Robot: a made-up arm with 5 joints.
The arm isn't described. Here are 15 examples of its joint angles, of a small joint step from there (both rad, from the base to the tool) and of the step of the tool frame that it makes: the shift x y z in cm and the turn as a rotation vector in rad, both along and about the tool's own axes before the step.
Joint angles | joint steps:
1: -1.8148 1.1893 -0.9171 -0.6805 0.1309 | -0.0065 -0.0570 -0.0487 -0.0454 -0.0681
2: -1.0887 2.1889 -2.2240 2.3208 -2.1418 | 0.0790 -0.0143 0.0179 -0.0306 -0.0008
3: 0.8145 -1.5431 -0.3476 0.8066 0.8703 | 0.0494 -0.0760 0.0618 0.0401 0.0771
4: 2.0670 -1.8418 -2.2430 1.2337 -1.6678 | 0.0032 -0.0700 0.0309 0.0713 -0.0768
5: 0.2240 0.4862 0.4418 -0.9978 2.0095 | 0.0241 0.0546 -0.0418 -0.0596 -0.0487
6: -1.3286 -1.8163 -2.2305 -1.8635 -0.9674 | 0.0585 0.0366 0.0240 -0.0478 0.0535
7: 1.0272 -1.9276 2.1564 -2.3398 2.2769 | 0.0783 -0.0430 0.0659 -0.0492 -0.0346
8: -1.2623 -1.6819 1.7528 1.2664 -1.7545 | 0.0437 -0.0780 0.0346 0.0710 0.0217
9: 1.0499 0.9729 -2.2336 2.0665 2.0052 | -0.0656 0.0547 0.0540 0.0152 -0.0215
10: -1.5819 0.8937 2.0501 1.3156 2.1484 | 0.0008 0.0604 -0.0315 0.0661 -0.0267
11: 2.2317 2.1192 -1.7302 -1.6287 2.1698 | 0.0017 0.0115 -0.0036 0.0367 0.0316
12: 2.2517 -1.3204 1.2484 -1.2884 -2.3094 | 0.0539 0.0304 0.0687 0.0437 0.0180
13: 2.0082 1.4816 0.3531 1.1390 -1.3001 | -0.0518 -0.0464 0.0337 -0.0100 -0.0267
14: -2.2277 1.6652 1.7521 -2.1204 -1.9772 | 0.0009 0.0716 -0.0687 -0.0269 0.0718
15: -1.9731 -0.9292 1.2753 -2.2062 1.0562 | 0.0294 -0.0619 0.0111 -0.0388 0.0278
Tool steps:
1: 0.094 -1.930 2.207 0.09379 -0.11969 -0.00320
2: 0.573 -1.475 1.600 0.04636 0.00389 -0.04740
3: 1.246 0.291 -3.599 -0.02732 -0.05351 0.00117
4: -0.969 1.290 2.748 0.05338 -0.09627 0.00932
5: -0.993 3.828 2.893 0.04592 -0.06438 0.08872
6: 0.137 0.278 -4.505 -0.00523 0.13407 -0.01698
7: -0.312 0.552 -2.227 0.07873 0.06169 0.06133
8: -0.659 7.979 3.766 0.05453 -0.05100 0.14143
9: 0.774 -1.639 3.554 0.08418 -0.11524 -0.05008
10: -0.347 -1.486 0.253 0.03422 -0.00122 0.00764
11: 0.218 -0.191 -0.540 0.02685 0.02659 -0.04004
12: 0.823 1.158 -3.884 0.02350 0.13981 0.00382
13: -3.518 0.702 5.494 -0.00525 -0.12306 0.00003
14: -1.062 -1.469 0.074 0.00759 0.01855 -0.10777
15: -1.530 -2.796 -1.282 0.00556 0.05664 -0.03193
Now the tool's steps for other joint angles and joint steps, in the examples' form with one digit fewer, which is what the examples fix.
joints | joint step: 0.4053 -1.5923 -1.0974 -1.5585 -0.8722 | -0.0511 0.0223 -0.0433 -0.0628 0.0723
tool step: -1.98 -0.71 -0.35 0.0229 -0.0223 -0.0365
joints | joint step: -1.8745 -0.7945 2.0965 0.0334 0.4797 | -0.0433 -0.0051 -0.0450 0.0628 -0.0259
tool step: 0.95 -1.64 1.16 -0.0383 -0.0450 -0.1059
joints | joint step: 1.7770 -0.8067 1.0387 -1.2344 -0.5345 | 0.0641 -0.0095 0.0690 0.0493 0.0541
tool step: -1.34 0.59 -3.88 -0.0645 0.1742 0.0459
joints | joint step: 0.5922 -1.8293 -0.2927 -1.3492 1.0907 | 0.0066 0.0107 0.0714 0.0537 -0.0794
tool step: -0.66 -0.46 0.60 -0.0347 -0.0013 -0.0432
